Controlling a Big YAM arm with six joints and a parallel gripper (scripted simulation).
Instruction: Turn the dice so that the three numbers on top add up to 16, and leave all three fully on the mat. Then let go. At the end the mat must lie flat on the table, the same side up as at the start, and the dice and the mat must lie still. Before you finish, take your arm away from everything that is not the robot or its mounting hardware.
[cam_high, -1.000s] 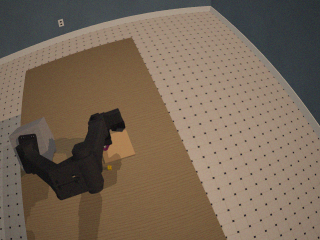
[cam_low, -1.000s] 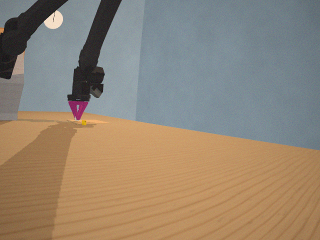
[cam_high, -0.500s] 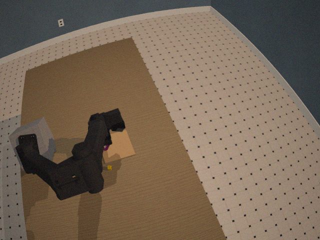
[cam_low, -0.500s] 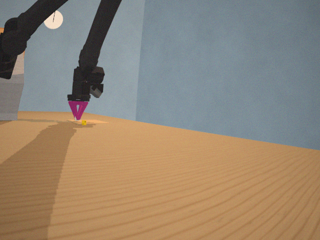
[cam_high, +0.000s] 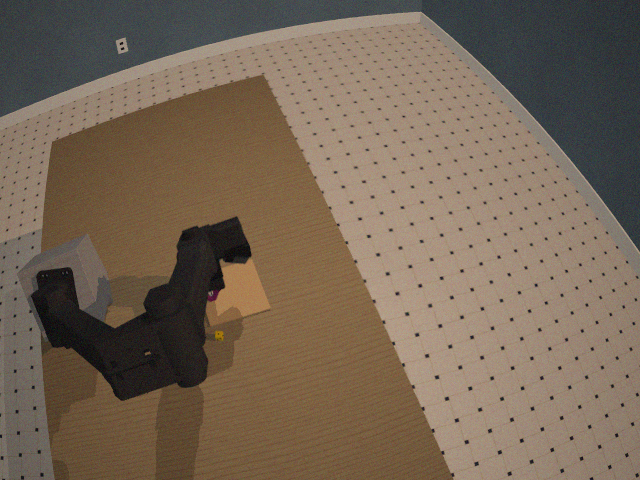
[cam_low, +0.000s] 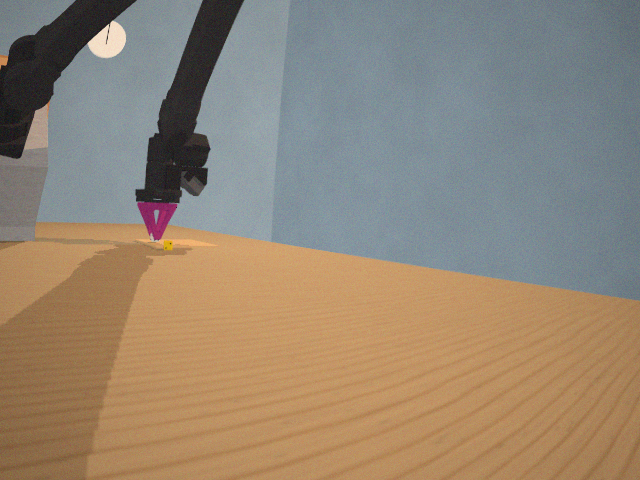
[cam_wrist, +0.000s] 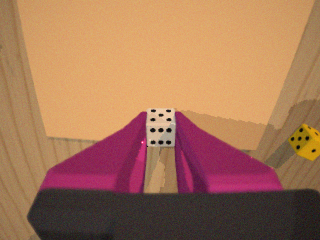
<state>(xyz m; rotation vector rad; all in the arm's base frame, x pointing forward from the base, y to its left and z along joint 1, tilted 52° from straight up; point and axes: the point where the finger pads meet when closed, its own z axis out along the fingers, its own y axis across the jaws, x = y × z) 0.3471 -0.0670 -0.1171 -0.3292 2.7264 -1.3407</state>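
Right now my hand is right at the white die. From my hand the other things lie so: mat: 50 mm ahead, 10 mm to the left, 20 mm below; then blue die: 30 mm ahead, 110 mm to the left, 10 mm below; then yellow die: 100 mm to the right, 10 mm below.
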